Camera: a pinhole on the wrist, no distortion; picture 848 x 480 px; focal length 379.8 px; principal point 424.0 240.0 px. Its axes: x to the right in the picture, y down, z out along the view. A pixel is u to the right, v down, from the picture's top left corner.
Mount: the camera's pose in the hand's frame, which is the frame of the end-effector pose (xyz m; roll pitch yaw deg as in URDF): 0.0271 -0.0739 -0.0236 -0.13 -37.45 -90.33
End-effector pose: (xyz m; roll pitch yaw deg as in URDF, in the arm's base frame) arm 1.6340 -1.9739 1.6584 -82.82 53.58 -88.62
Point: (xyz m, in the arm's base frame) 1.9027 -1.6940 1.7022
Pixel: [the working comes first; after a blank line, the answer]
In the camera's frame: -0.0720 -0.2273 0.3980

355.3 23.1
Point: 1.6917 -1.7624 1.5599
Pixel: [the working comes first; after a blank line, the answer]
In the camera's frame: -0.2088 -0.0748 0.2321

82.4 117.6
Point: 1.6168 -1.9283 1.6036
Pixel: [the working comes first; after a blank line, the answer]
In the camera's frame: -0.1125 -0.0113 0.0848

outside the picture
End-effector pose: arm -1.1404 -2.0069 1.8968 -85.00 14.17 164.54
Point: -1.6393 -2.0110 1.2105
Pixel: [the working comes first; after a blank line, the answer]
In the camera's frame: -0.4360 0.6013 0.4767

outside the picture
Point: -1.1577 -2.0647 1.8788
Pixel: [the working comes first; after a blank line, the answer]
In the camera's frame: -0.0263 -0.0223 0.1236

343.2 171.5
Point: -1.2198 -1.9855 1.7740
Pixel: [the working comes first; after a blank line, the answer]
In the camera's frame: -0.1279 0.0814 0.1177

outside the picture
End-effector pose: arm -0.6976 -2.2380 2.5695 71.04 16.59 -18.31
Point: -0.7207 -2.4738 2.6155
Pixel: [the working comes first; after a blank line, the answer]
In the camera's frame: 0.1155 0.0089 0.2407

606.3 254.0
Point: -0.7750 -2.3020 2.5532
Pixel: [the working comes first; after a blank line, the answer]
In the camera's frame: 0.0440 -0.0739 0.0846

outside the picture
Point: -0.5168 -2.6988 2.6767
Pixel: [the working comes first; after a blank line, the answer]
In the camera's frame: 0.1648 0.2438 0.4365

567.4 452.1
